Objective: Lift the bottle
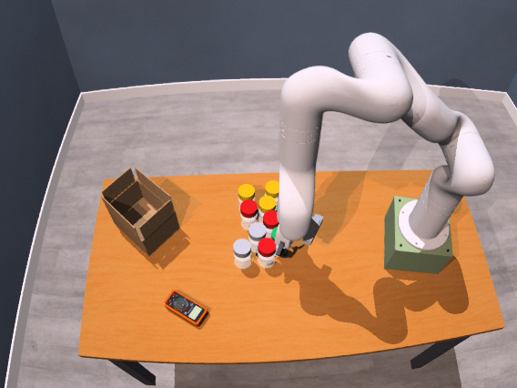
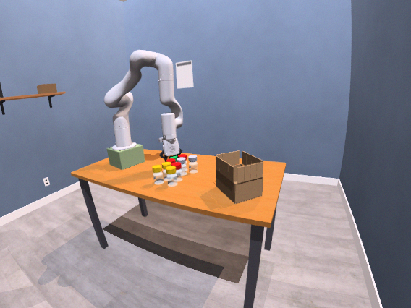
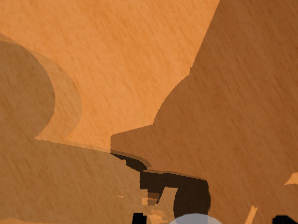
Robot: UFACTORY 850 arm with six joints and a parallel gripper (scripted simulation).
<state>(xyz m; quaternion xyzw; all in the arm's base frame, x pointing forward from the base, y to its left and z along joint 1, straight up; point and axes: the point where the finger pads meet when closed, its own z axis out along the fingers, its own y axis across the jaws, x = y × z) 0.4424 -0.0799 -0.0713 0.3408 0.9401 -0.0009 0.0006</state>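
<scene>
Now: hand 2 cm to the left of the green-capped bottle, 2 cm short of it and 1 cm above it. The rest, counted from my hand: multimeter 35 cm ahead, 14 cm to the left, 5 cm below.
</scene>
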